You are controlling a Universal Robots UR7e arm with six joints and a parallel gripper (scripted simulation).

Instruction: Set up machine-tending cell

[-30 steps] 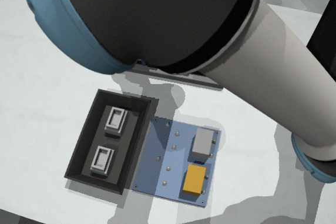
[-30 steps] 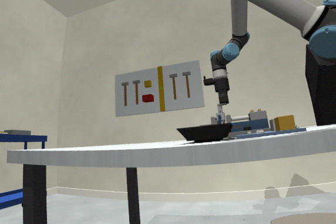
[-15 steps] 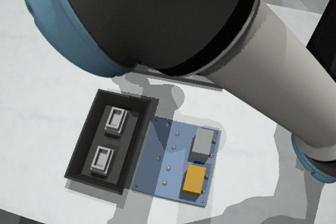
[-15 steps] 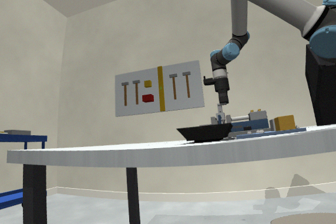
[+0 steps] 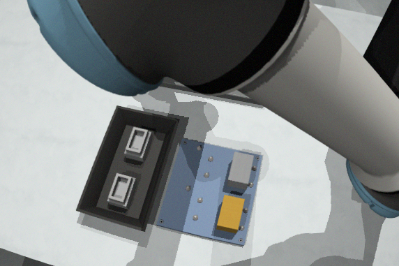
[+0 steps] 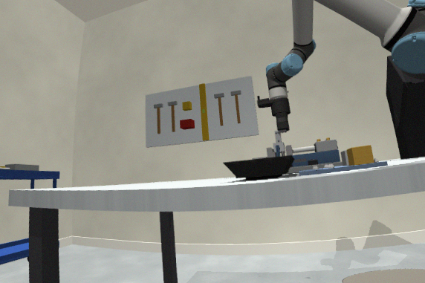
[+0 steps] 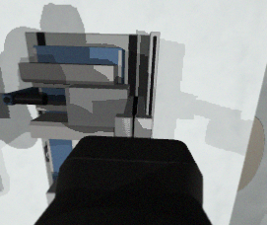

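The blue base is 80 mm below my hand, 80 mm behind it and 60 mm to the left of it. From my hand the other things lie so: brass blank 400 mm to the left, 250 mm behind, 100 mm below.
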